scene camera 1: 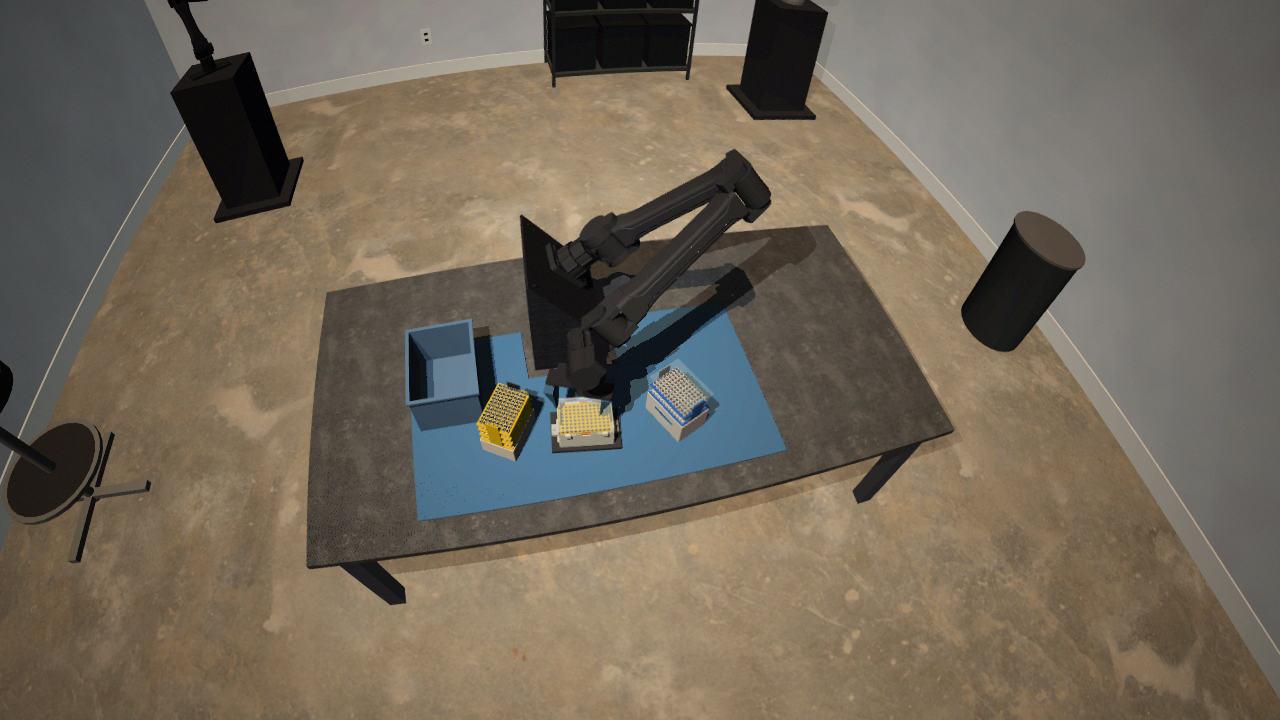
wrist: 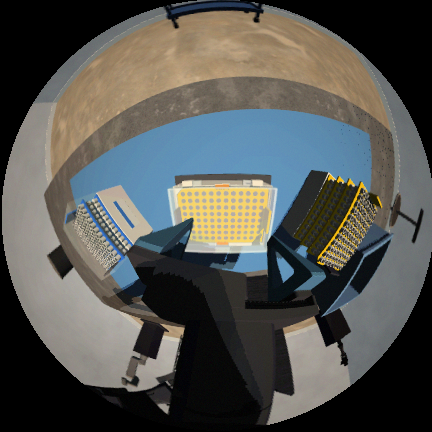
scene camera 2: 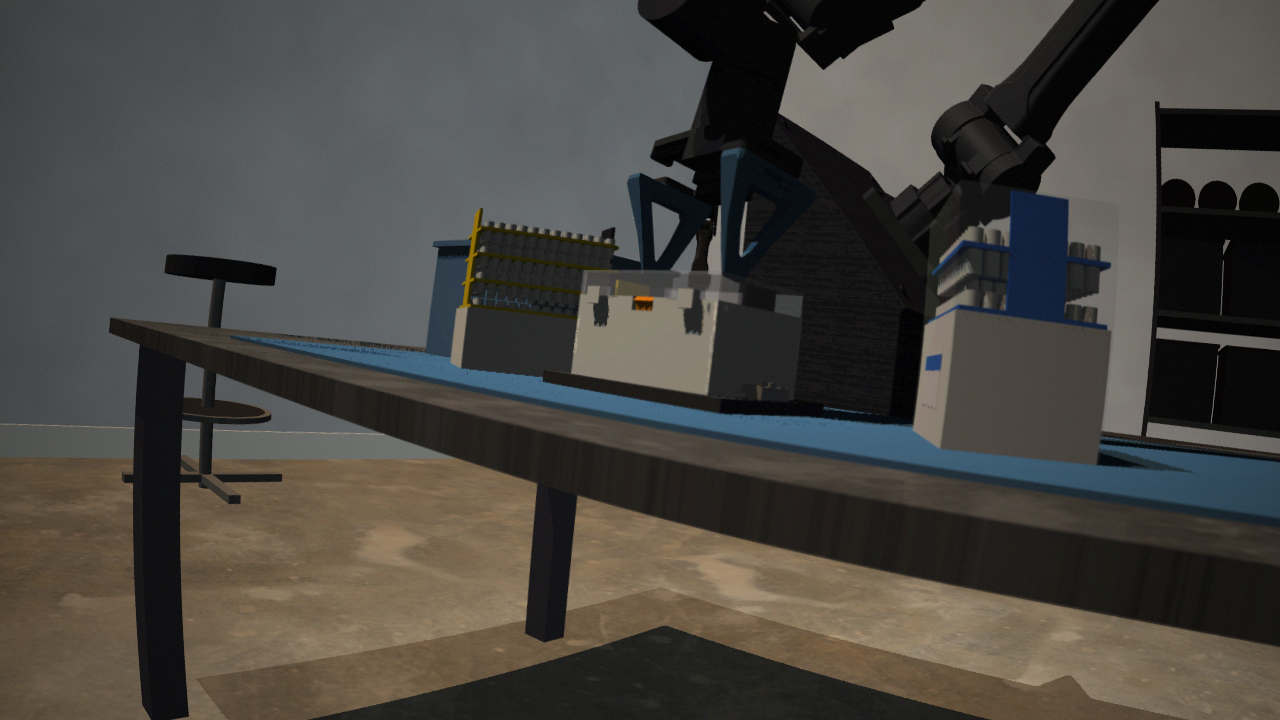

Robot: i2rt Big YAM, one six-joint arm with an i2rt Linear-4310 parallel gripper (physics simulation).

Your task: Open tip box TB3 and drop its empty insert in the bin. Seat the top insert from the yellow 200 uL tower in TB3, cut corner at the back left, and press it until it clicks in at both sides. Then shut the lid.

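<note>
The white tip box TB3 (scene camera 1: 586, 439) (scene camera 2: 644, 344) stands on a dark base plate. Its clear lid (scene camera 2: 610, 280) is down over the box. A yellow insert (scene camera 1: 586, 417) (wrist: 220, 215) with a grid of holes shows through the lid. My gripper (scene camera 2: 693, 269) (wrist: 232, 230) is open and empty, with its blue fingertips near lid height at the box's rear part; whether they touch the lid I cannot tell. The yellow tower (scene camera 1: 506, 410) (scene camera 2: 541, 268) (wrist: 345, 220) stands beside the box with several stacked inserts. The blue bin (scene camera 1: 445, 412) (scene camera 2: 447, 300) stands behind the tower.
A blue-banded tip tower (scene camera 1: 678, 404) (scene camera 2: 1015, 380) (wrist: 114, 212) under a clear cover stands on the box's other side. A dark upright panel (scene camera 1: 553, 313) (scene camera 2: 836, 295) rises behind the box. The blue mat (scene camera 1: 501, 490) (wrist: 225, 140) lies under the boxes.
</note>
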